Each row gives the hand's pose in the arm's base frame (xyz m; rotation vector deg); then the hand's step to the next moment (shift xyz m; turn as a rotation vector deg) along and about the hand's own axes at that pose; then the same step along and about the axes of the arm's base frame.
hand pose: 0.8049 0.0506 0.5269 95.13 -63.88 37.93
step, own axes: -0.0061 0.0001 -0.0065 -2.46 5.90 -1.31
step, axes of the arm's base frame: -0.0022 0.0082 -0.0027 -6.26 1.59 0.95
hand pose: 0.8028 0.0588 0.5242 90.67 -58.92 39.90
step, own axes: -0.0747 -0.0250 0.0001 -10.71 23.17 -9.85
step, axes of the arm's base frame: -0.0119 0.0207 -0.0751 -24.71 11.04 4.04
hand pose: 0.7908 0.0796 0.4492 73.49 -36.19 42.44
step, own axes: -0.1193 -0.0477 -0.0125 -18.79 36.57 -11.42
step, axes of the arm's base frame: -0.0364 -0.0095 -0.1235 -40.21 13.11 5.67
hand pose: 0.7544 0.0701 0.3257 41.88 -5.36 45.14
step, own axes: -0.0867 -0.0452 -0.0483 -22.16 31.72 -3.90
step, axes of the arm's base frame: -0.0404 -0.0442 -0.0912 -37.96 3.99 7.46
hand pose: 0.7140 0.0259 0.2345 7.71 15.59 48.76
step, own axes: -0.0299 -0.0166 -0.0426 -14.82 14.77 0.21
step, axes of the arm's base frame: -0.0191 -0.0331 -0.0390 -19.91 -1.57 6.24
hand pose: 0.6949 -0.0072 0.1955 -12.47 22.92 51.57
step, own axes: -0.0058 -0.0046 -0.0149 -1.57 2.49 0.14
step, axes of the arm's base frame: -0.0032 -0.0121 -0.0109 -2.82 0.44 0.75
